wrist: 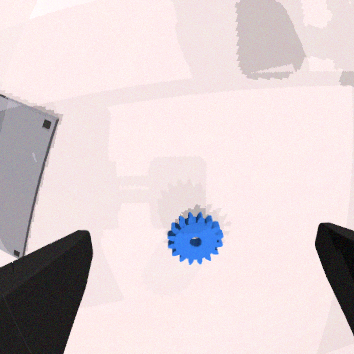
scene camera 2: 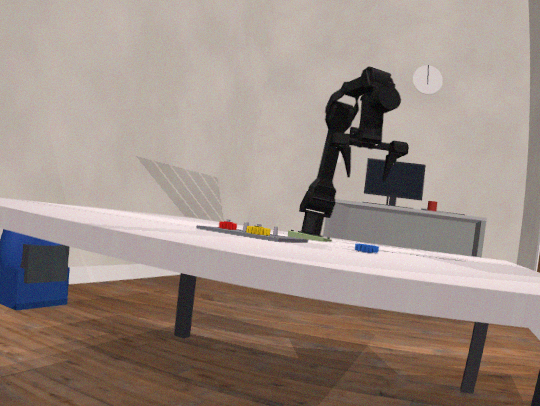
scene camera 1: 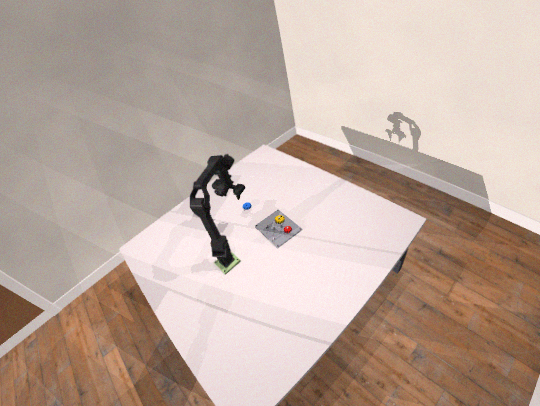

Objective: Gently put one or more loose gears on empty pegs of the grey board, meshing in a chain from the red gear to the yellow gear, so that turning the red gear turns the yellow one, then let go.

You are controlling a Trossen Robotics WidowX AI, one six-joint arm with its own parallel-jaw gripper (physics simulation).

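Frame: origin at the arm's base, x ahead, y left, z up, level; metres.
Seen in the pictures: gripper, fingertip midpoint: (wrist: pixel 207 240) (scene camera 2: pixel 366 179) (scene camera 1: pixel 232 197); arm's base at its link origin: (scene camera 2: pixel 310 234) (scene camera 1: pixel 227 260).
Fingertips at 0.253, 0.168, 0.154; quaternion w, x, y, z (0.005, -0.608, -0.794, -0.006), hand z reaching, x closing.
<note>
Pixels of each thing's top centre, then the offset from my fingertips to it, as dx, dy, dz.
- loose blue gear at its top centre: (wrist: pixel 195 241) (scene camera 2: pixel 367 244) (scene camera 1: pixel 246 205) +0.085, +0.030, -0.150
- grey board at its top centre: (scene camera 2: pixel 254 223) (scene camera 1: pixel 277 224) +0.066, -0.239, -0.137
- red gear at its top centre: (scene camera 2: pixel 228 221) (scene camera 1: pixel 287 228) +0.081, -0.299, -0.142
- yellow gear at its top centre: (scene camera 2: pixel 258 226) (scene camera 1: pixel 279 218) +0.111, -0.215, -0.142
- bare peg at its top centre: (scene camera 2: pixel 276 226) +0.036, -0.195, -0.138
A loose blue gear (scene camera 1: pixel 247 206) (scene camera 2: pixel 367 248) (wrist: pixel 195 240) lies flat on the table, off the grey board (scene camera 1: pixel 286 240) (scene camera 2: pixel 295 240) (wrist: pixel 20 175). On the board a red gear (scene camera 1: pixel 288 229) (scene camera 2: pixel 228 225) and a yellow gear (scene camera 1: pixel 280 219) (scene camera 2: pixel 258 230) sit with a gap between them. Thin metal pegs stand on the board, one of them a bare peg (scene camera 2: pixel 275 230) beside the yellow gear. My gripper (scene camera 1: pixel 229 196) (scene camera 2: pixel 367 178) (wrist: pixel 207 240) is open and empty, pointing down high above the blue gear. In the wrist view the gear shows between the two fingers.
The arm stands on a green base plate (scene camera 1: pixel 235 262) (scene camera 2: pixel 295 234) on the white table (scene camera 1: pixel 350 225) (scene camera 2: pixel 125 235), beside the board. Behind the table in scene camera 2 are a grey cabinet (scene camera 2: pixel 400 227) with a monitor (scene camera 2: pixel 395 179) and a red cup (scene camera 2: pixel 432 205).
</note>
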